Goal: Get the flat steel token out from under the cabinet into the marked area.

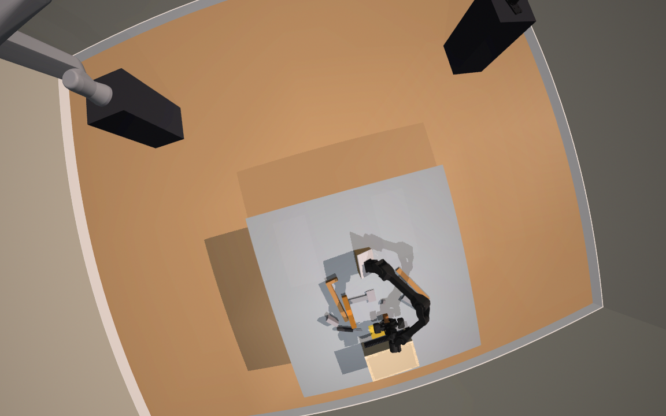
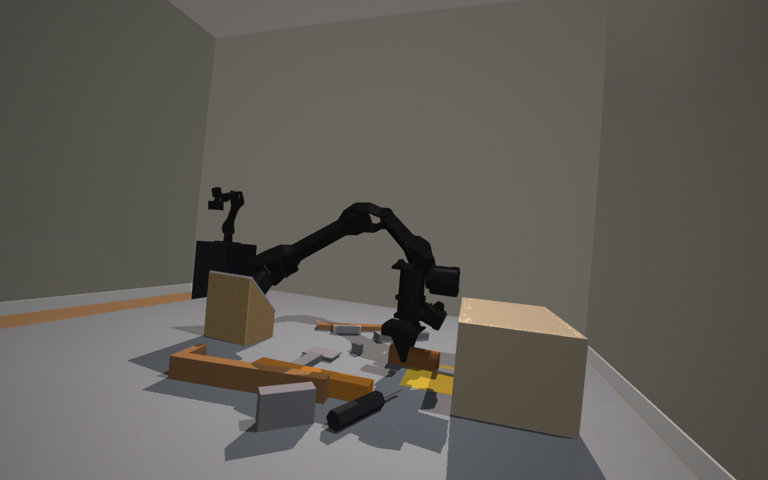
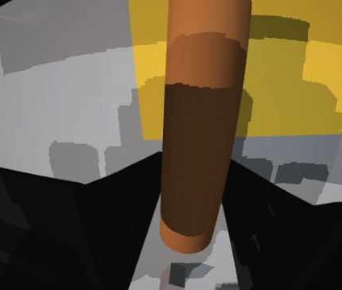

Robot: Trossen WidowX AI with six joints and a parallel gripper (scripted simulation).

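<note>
Now: gripper tip 12 cm past the grey cube and 1 cm to the right of it. From my gripper tip the other things lie so: grey bar: 19 cm to the left, 7 cm behind; then grey t-shaped piece: 18 cm behind, 10 cm to the right; then flat grey token: 22 cm ahead, 4 cm to the right.
</note>
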